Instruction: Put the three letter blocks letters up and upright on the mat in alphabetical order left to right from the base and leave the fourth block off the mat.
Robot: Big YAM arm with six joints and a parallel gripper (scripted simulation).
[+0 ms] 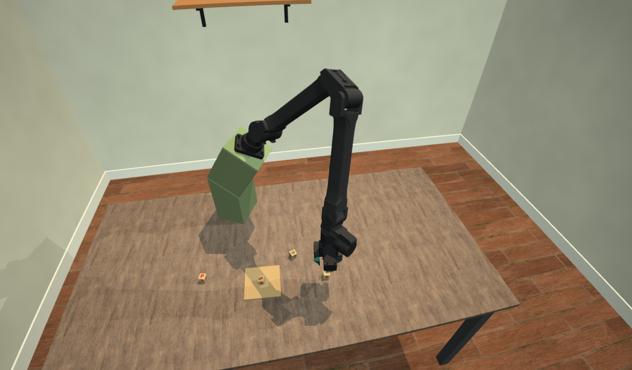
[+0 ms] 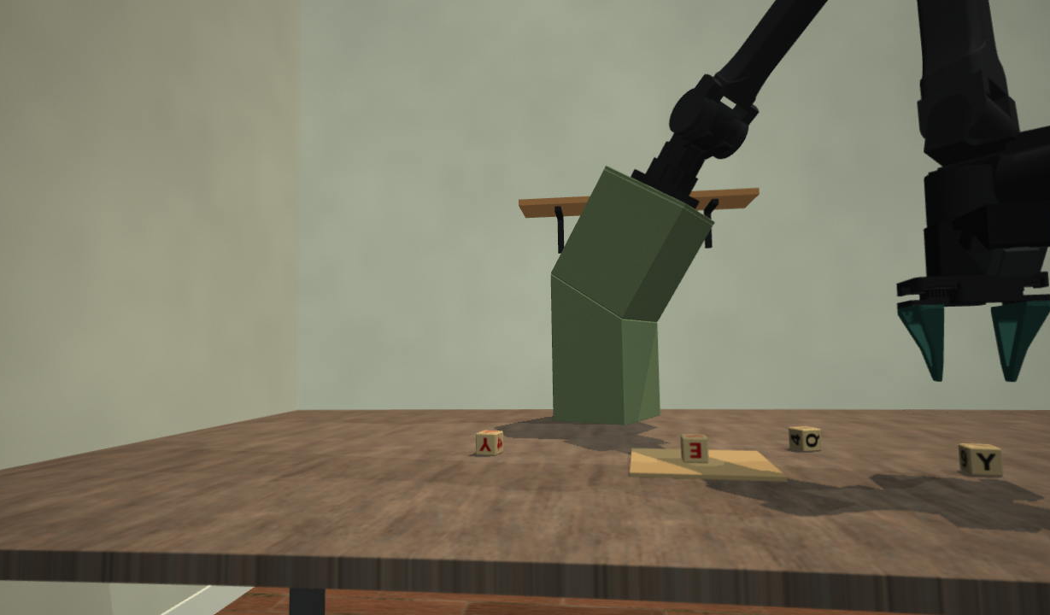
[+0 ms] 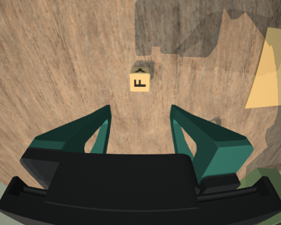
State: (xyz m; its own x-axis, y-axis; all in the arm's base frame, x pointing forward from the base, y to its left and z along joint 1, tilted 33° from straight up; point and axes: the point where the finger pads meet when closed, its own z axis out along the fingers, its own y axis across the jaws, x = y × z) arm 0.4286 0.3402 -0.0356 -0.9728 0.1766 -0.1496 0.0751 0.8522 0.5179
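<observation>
My gripper is now 250 mm to the left of the tan mat and 90 mm above it.
</observation>
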